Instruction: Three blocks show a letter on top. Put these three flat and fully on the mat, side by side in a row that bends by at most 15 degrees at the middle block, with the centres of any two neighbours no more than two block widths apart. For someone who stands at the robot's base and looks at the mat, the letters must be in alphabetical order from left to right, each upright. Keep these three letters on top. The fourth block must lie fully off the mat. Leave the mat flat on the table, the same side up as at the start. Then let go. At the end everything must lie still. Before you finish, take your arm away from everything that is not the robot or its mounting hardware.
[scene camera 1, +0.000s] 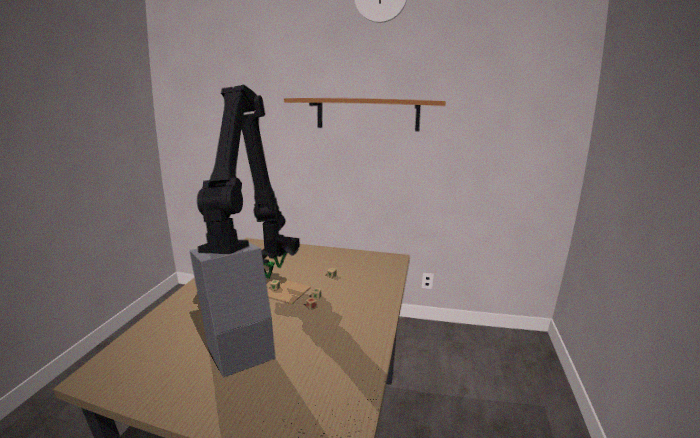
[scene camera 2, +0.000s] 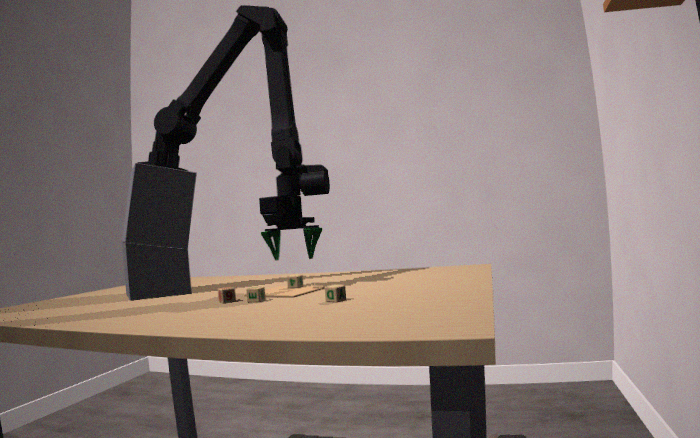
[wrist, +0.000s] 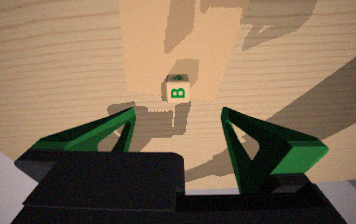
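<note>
Gripper and pale mat visible. Wrist view: gripper too.
</note>
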